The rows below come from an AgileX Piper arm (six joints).
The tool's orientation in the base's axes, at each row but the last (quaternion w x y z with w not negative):
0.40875, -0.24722, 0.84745, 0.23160
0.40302, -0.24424, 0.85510, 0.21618
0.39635, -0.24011, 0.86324, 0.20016
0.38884, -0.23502, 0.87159, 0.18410
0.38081, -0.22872, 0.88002, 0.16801
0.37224, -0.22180, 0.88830, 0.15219
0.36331, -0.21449, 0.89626, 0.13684
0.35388, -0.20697, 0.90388, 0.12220
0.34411, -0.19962, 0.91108, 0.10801
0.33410, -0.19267, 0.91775, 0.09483
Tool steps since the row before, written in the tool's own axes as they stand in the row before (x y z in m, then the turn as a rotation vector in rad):
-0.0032, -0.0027, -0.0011, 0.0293, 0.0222, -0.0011
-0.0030, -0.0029, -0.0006, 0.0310, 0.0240, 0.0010
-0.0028, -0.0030, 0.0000, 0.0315, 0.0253, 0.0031
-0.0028, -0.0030, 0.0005, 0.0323, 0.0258, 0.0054
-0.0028, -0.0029, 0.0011, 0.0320, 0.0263, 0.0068
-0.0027, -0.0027, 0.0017, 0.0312, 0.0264, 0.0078
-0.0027, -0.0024, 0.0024, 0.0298, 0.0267, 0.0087
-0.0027, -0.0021, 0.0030, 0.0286, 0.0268, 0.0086
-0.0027, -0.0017, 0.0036, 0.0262, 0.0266, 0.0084
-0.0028, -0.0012, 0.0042, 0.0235, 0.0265, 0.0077
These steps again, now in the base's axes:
0.0027, -0.0020, 0.0027, -0.0301, 0.0097, -0.0188
0.0030, -0.0019, 0.0022, -0.0309, 0.0119, -0.0211
0.0033, -0.0017, 0.0017, -0.0306, 0.0140, -0.0225
0.0036, -0.0015, 0.0014, -0.0300, 0.0153, -0.0245
0.0039, -0.0011, 0.0010, -0.0293, 0.0165, -0.0252
0.0041, -0.0008, 0.0005, -0.0282, 0.0172, -0.0252
0.0043, -0.0004, 0.0000, -0.0270, 0.0182, -0.0248
0.0045, 0.0000, -0.0005, -0.0263, 0.0186, -0.0239
0.0047, 0.0005, -0.0010, -0.0247, 0.0191, -0.0222
0.0049, 0.0010, -0.0014, -0.0231, 0.0196, -0.0199

